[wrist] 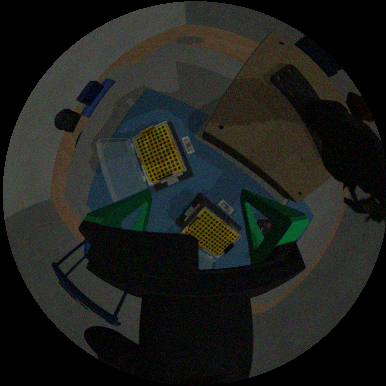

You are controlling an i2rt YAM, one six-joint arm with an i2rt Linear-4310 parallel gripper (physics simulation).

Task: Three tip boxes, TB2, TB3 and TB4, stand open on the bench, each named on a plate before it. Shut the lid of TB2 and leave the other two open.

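Places are measured from the arm's base along level axes (x left, y back, z up), in centimetres.
Pixels of known places: gripper, fingertip midpoint: [195,193]; arm's base, origin of the base link: [313,113].
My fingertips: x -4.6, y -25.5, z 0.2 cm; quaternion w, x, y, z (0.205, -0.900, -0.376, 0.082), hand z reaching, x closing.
For each thing: its top centre in the pictures, then the offset to it from my fingertips. Level surfaces: height alone.
- Box TB3, middle of its top: [154,151] dy -1.3, dx -10.2, dz -12.1 cm
- Box TB2, middle of its top: [212,238] dy -5.9, dx +11.4, dz -12.1 cm
- blue mat, its level: dz -19.5 cm
Box TB3 [159,152] stands at the upper left of the blue mat, its yellow tip rack showing, its clear lid [119,167] laid open to the left. Its name plate [187,145] is beside it. Box TB2 [212,231] stands lower, between my fingers in the view, its yellow rack showing. Its name plate [226,207] is at its upper right. Part of its clear open lid [207,261] shows below the rack; my gripper hides the rest. TB4 cannot be made out; a small dark shape shows through the right finger. My gripper [195,193] is wide open, empty, above the mat.
A brown wooden board [250,115] stands at the upper right, with a black bracket [295,82] and a large dark arm-like shape [340,135] over its right side. The blue mat [197,177] lies on a grey bench. A blue metal frame [85,297] is at the lower left.
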